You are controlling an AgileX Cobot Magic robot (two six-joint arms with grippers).
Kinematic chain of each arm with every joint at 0, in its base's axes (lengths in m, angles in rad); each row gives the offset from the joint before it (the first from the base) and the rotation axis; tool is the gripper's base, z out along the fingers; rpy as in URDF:
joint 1: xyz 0 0 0.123 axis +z
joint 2: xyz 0 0 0 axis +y
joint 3: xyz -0.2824 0 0.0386 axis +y
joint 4: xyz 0.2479 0 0.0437 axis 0.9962 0 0.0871
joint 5: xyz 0 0 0 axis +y
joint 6: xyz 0.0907 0 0.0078 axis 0.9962 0 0.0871
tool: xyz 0 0 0 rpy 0 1.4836 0
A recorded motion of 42 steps. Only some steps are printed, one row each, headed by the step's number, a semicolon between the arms.
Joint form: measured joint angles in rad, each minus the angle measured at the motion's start. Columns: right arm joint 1, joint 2, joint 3, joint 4, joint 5, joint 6; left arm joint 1, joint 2, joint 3, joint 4, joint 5, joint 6.
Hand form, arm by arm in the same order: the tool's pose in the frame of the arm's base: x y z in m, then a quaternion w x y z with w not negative. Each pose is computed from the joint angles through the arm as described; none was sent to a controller.
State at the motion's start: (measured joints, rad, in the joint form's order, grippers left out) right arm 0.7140 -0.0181 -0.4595 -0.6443 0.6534 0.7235; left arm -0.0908 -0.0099 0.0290 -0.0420 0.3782 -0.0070
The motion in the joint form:
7: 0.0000 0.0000 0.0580 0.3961 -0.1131 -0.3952; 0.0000 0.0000 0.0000 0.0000 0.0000 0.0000
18: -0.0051 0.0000 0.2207 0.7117 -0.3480 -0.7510; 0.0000 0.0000 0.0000 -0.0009 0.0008 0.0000
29: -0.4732 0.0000 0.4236 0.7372 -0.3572 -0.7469; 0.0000 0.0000 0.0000 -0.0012 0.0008 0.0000
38: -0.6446 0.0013 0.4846 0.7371 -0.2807 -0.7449; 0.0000 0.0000 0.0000 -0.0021 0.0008 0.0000
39: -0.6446 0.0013 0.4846 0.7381 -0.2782 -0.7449; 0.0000 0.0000 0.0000 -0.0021 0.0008 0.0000
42: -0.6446 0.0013 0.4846 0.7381 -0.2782 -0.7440; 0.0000 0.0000 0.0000 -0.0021 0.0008 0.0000
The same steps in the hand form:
7: 0.0195 0.0016 0.2955 0.65777 -0.16816 0.69396 0.23976; 0.0522 -0.0062 0.1699 0.58772 0.02265 0.80741 -0.04655
18: 0.0265 0.0252 0.2652 0.66876 -0.23543 0.65185 0.26911; 0.0522 -0.0062 0.1698 0.58737 0.02242 0.80764 -0.04692
29: 0.0499 0.0148 0.1994 0.64145 -0.07525 0.75558 0.10941; 0.0522 -0.0062 0.1698 0.58737 0.02234 0.80764 -0.04705
38: 0.0520 0.0067 0.1721 0.59423 -0.01181 0.80242 0.05358; 0.0522 -0.0062 0.1698 0.58734 0.02210 0.80765 -0.04743
39: 0.0519 0.0068 0.1719 0.59320 -0.01163 0.80315 0.05401; 0.0522 -0.0062 0.1698 0.58734 0.02210 0.80765 -0.04743
42: 0.0519 0.0068 0.1719 0.59318 -0.01126 0.80316 0.05428; 0.0522 -0.0062 0.1698 0.58734 0.02210 0.80765 -0.04743

